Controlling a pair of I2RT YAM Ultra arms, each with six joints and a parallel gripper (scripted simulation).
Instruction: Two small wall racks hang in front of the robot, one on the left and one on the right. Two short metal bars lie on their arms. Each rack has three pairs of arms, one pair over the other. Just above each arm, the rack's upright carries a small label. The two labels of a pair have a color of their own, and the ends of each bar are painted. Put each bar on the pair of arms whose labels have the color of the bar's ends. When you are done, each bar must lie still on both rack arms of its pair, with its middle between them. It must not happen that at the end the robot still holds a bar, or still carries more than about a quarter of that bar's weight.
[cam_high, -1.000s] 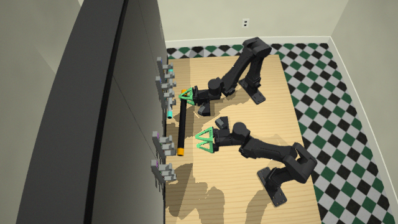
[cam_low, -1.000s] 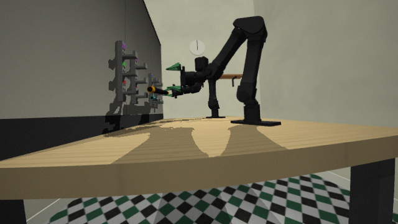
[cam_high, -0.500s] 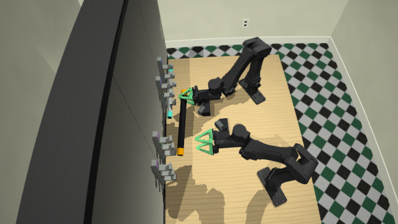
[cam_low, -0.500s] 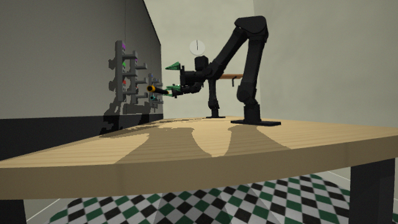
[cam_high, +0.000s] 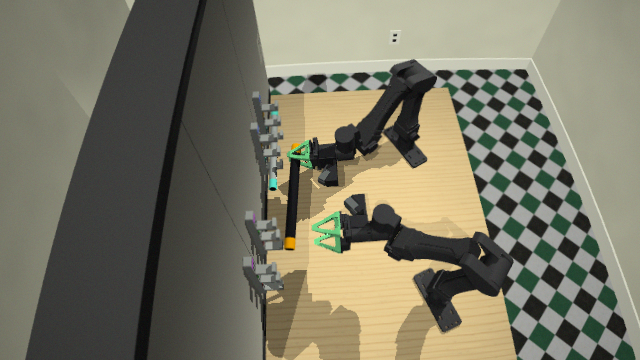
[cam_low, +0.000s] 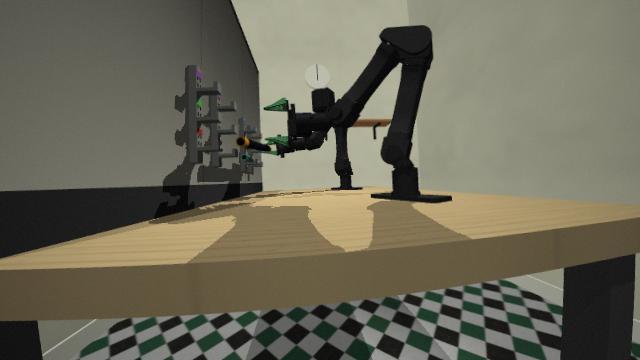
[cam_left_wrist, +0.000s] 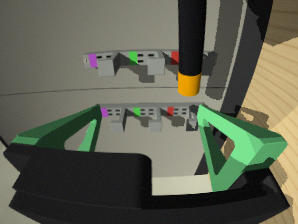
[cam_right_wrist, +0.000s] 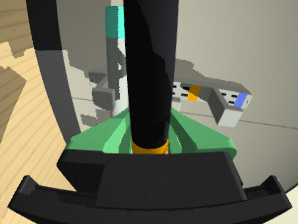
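Right now my right hand is 80 mm to the left of the pale bar, 60 mm short of it and 50 mm above it. Round my right hand: black bar (130 mm to the left, 10 mm below).
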